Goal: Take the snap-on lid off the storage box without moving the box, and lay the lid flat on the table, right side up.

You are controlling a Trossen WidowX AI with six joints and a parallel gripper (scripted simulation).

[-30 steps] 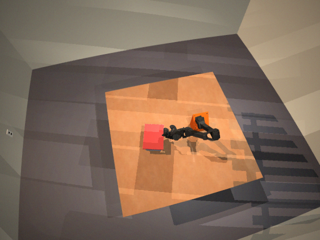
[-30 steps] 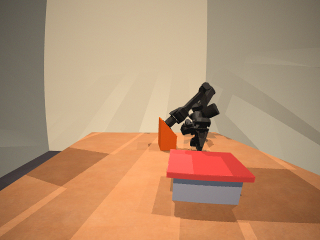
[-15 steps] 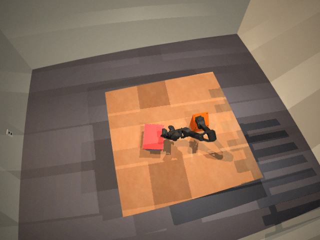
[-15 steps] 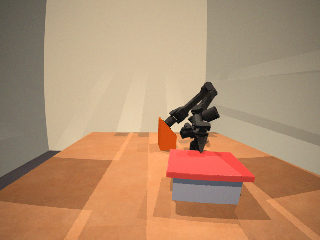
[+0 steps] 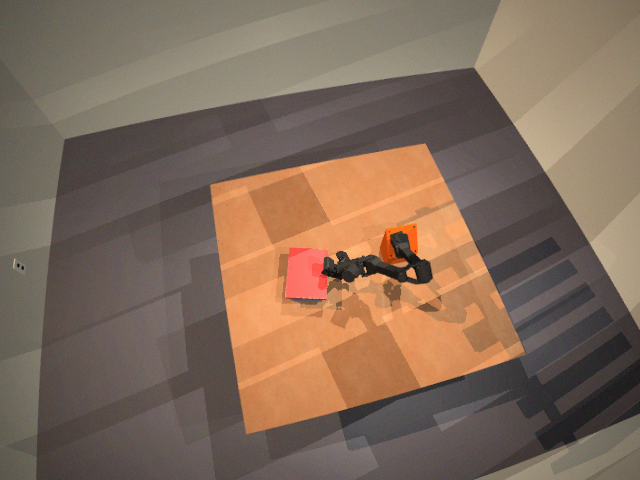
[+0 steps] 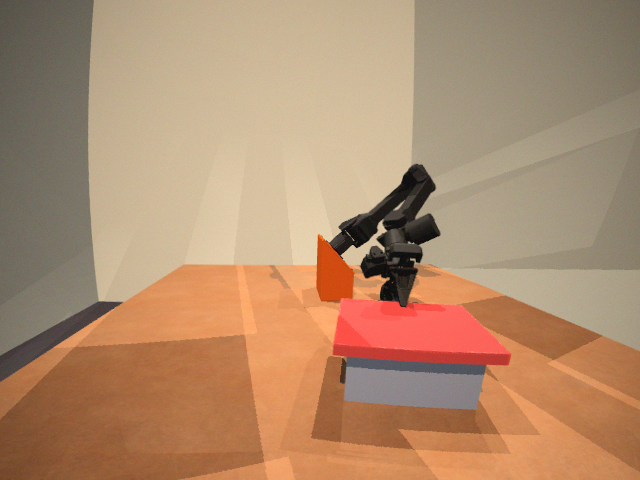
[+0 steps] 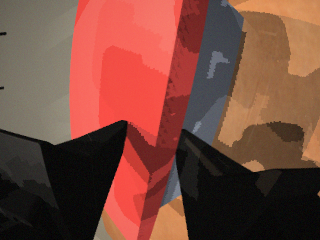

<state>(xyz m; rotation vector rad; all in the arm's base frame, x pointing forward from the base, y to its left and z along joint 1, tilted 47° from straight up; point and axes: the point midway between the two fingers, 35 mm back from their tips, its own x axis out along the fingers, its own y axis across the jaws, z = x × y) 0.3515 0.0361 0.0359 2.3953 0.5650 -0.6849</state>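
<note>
Now: gripper tip 7 cm short of the red lid, 2 cm to the left of it and 1 cm below it. The rest, counted from my gripper tip: grey storage box 7 cm ahead, 2 cm to the right, 5 cm below.
</note>
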